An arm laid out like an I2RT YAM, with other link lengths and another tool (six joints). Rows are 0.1 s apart.
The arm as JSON. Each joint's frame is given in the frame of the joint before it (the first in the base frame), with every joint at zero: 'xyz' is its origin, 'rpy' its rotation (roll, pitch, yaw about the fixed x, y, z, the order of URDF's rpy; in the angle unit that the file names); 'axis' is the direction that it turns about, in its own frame. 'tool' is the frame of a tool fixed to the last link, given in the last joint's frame.
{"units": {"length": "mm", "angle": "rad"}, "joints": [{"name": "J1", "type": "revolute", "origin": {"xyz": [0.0, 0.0, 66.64], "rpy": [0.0, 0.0, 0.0]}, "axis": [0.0, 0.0, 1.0]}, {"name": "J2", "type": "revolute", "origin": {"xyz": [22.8, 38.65, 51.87], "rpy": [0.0, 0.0, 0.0]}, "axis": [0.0, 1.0, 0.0]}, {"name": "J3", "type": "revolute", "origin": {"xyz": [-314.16, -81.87, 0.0], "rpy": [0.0, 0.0, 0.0]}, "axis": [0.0, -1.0, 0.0]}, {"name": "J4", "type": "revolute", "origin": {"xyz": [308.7, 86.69, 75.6], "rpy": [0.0, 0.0, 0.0]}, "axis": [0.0, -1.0, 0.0]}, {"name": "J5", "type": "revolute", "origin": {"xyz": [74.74, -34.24, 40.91], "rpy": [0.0, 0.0, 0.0]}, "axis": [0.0, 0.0, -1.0]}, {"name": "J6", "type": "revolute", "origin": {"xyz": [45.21, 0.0, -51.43], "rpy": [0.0, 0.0, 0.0]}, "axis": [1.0, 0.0, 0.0]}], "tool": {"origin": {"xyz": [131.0, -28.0, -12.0], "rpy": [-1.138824, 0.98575, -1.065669]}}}
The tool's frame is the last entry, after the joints.
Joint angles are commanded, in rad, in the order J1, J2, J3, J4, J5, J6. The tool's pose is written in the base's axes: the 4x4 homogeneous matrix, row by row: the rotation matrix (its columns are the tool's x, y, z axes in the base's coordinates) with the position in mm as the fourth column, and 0 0 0 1 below. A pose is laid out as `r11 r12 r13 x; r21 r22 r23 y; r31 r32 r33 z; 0 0 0 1`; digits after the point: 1 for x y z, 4 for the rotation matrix.
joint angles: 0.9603, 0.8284, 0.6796, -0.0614, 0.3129, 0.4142
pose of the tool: 0.1603 -0.6165 0.7709 254.2; -0.0918 0.7683 0.6335 250.3; -0.9828 -0.1723 0.0665 297.7; 0 0 0 1
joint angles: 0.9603, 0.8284, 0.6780, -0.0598, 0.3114, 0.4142
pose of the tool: 0.1602 -0.6177 0.7699 254.1; -0.0914 0.7674 0.6346 250.6; -0.9829 -0.1720 0.0665 297.2; 0 0 0 1
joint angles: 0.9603, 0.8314, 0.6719, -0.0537, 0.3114, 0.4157
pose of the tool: 0.1576 -0.6179 0.7703 254.5; -0.0927 0.7673 0.6345 251.2; -0.9831 -0.1714 0.0636 294.2; 0 0 0 1
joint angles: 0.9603, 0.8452, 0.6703, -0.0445, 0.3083, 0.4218
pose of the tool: 0.1502 -0.6206 0.7696 255.9; -0.0923 0.7663 0.6359 254.3; -0.9843 -0.1666 0.0578 290.7; 0 0 0 1
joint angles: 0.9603, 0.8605, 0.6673, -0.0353, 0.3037, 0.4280
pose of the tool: 0.1409 -0.6246 0.7681 257.2; -0.0939 0.7639 0.6384 257.6; -0.9856 -0.1621 0.0490 285.8; 0 0 0 1
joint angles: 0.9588, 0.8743, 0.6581, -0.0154, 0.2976, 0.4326
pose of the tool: 0.1357 -0.6281 0.7662 258.8; -0.0916 0.7621 0.6410 260.9; -0.9865 -0.1572 0.0459 280.4; 0 0 0 1
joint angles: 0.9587, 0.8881, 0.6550, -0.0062, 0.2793, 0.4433
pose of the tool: 0.1229 -0.6419 0.7569 258.5; -0.0853 0.7530 0.6524 266.0; -0.9887 -0.1447 0.0378 275.5; 0 0 0 1
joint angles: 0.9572, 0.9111, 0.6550, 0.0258, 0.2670, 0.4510
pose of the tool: 0.1217 -0.6487 0.7513 261.3; -0.0695 0.7494 0.6584 272.8; -0.9901 -0.1324 0.0461 274.4; 0 0 0 1
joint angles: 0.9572, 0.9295, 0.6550, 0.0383, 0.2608, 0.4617
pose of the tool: 0.1109 -0.6528 0.7493 262.7; -0.0651 0.7476 0.6610 277.1; -0.9917 -0.1221 0.0404 270.4; 0 0 0 1
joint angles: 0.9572, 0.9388, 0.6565, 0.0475, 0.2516, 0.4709
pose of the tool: 0.1047 -0.6587 0.7451 263.0; -0.0551 0.7442 0.6657 280.5; -0.9930 -0.1108 0.0415 269.7; 0 0 0 1
